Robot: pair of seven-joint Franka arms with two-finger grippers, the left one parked.
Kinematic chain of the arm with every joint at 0, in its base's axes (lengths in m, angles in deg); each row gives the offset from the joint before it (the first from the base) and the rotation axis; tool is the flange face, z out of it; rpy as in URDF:
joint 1: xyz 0 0 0.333 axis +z
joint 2: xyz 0 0 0 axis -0.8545 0.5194 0
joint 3: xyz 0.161 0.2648 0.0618 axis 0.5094 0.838 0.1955
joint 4: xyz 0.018 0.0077 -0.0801 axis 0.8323 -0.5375 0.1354
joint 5: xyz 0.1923 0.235 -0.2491 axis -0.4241 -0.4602 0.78
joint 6: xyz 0 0 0 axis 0.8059 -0.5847 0.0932
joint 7: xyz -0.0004 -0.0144 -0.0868 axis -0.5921 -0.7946 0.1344
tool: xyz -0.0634 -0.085 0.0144 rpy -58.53 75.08 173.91
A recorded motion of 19 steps. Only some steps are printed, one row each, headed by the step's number.
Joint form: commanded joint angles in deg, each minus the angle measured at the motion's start. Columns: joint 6, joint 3, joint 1, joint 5, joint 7, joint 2, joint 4.
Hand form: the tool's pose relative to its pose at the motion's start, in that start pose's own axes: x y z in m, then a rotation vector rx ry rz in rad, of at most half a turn. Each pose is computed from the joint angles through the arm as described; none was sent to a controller.
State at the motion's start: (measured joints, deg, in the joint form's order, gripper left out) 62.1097 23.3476 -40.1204 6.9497 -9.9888 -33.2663 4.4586
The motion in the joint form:
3: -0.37 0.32 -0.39 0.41 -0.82 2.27 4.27
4: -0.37 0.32 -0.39 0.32 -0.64 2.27 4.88
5: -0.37 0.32 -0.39 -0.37 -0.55 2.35 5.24
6: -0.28 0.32 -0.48 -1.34 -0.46 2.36 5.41
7: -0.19 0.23 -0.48 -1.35 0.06 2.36 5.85
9: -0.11 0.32 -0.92 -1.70 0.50 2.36 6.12
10: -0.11 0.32 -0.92 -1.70 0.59 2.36 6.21
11: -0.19 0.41 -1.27 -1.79 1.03 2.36 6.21
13: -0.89 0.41 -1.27 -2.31 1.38 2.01 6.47
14: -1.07 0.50 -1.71 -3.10 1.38 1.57 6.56
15: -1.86 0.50 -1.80 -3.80 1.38 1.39 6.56
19: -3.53 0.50 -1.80 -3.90 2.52 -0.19 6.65
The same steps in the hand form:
3: 0.0035 0.0130 -0.0063 -0.0118 0.0286 -0.0032
4: 0.0045 0.0138 -0.0115 -0.0157 0.0386 0.0010
5: 0.0054 0.0136 -0.0135 -0.0076 0.0486 0.0061
6: 0.0058 0.0138 -0.0151 0.0045 0.0605 0.0136
7: 0.0062 0.0152 -0.0190 -0.0007 0.0680 0.0240
9: 0.0042 0.0196 -0.0223 0.0018 0.0776 0.0400
10: 0.0043 0.0197 -0.0231 0.0011 0.0789 0.0416
11: 0.0022 0.0229 -0.0237 0.0036 0.0797 0.0547
13: 0.0020 0.0212 -0.0294 0.0115 0.0818 0.0617
14: -0.0002 0.0236 -0.0366 0.0193 0.0941 0.0699
15: -0.0014 0.0225 -0.0379 0.0342 0.0903 0.0731
19: -0.0035 0.0169 -0.0567 0.0328 0.0877 0.0871

